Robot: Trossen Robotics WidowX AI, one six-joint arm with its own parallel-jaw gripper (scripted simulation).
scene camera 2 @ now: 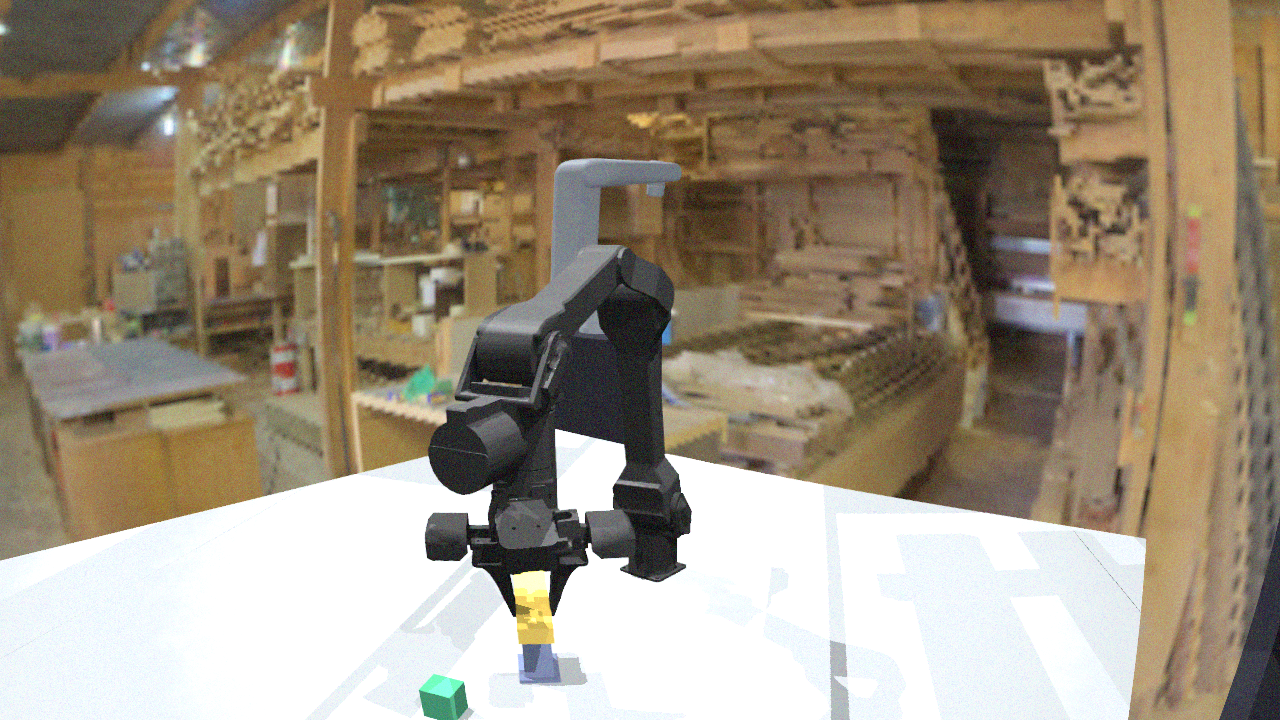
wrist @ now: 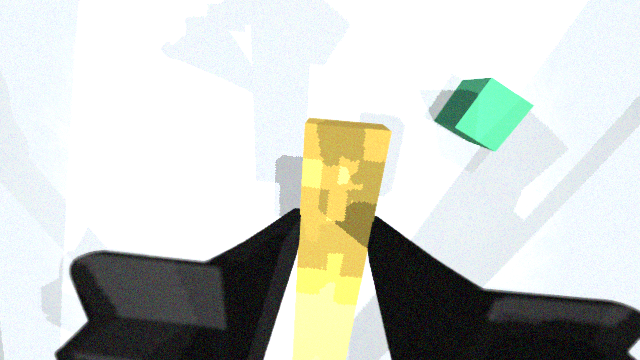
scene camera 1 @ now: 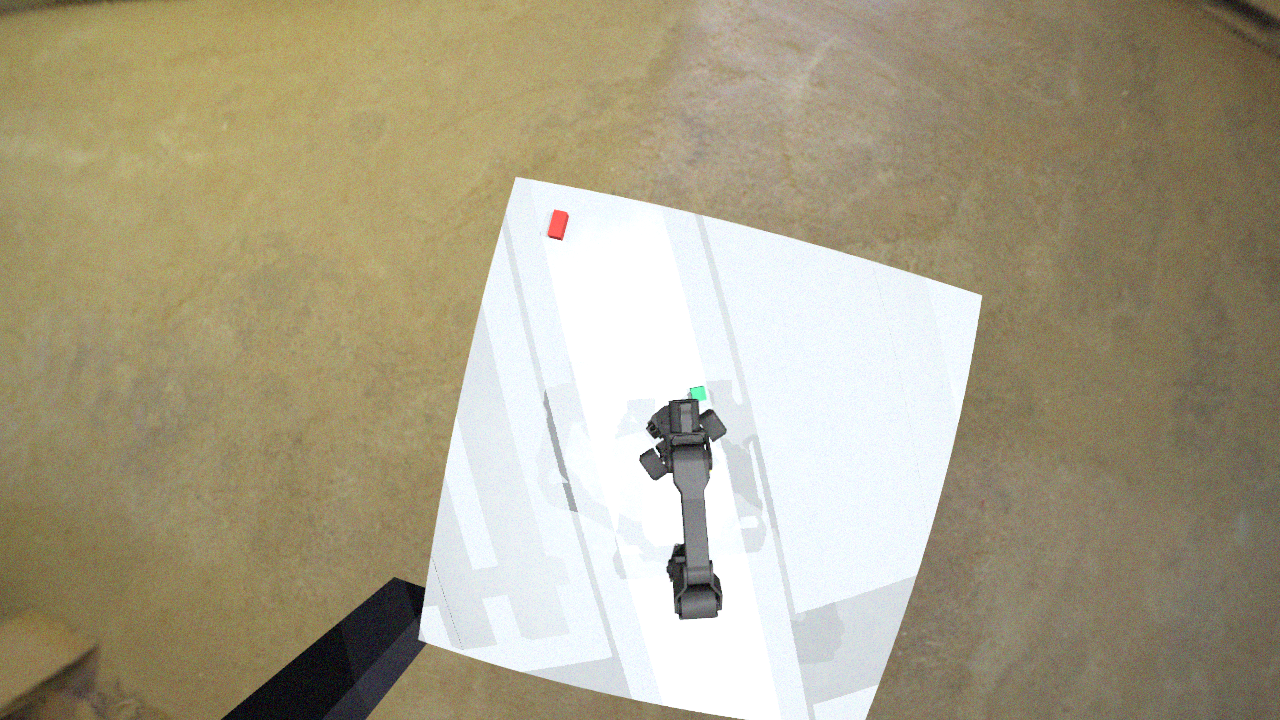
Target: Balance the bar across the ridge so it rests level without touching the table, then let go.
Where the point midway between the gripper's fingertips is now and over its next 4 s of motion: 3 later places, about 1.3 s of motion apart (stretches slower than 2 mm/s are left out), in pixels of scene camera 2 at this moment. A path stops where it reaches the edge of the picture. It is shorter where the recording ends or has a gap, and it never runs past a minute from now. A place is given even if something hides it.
My gripper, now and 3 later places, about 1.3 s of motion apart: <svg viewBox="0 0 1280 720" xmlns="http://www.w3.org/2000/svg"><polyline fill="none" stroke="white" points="533,615 534,619 534,622 528,536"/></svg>
